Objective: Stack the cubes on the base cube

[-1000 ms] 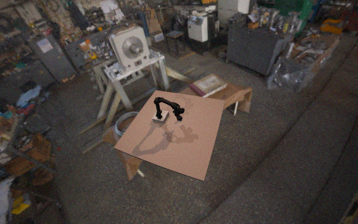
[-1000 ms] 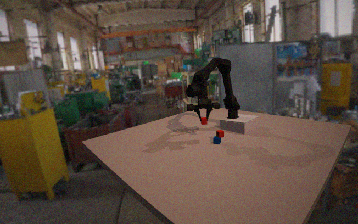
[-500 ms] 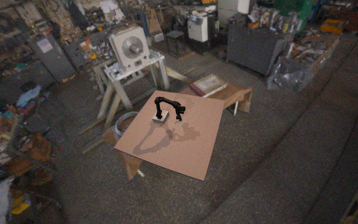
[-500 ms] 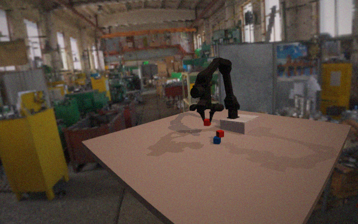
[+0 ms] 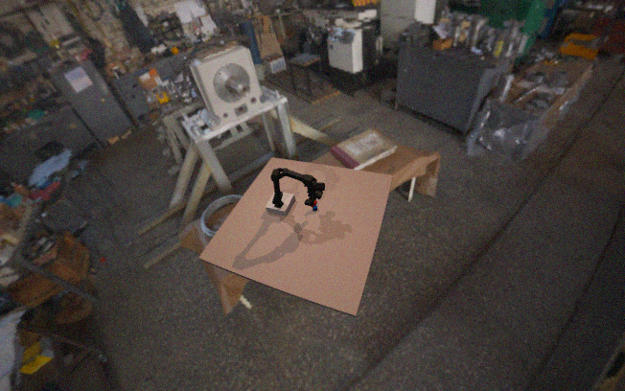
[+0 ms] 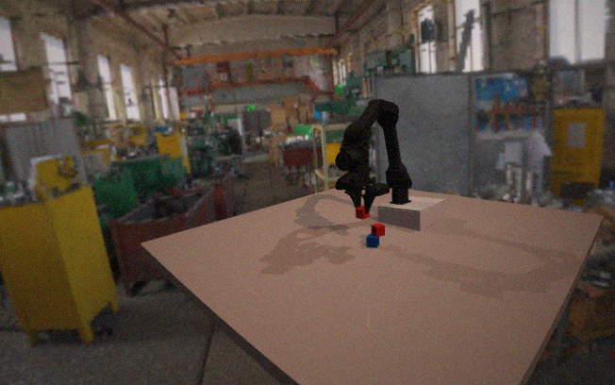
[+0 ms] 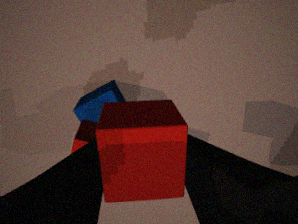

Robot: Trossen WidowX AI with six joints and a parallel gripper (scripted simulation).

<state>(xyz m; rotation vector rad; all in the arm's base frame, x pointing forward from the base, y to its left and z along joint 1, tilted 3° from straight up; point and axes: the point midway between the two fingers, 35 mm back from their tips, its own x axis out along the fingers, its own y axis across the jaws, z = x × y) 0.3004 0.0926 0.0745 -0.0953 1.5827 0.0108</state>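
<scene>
Now: the blue cube 10 cm below my gripper tip, 2 cm to the left of it and 2 cm behind it.
</scene>
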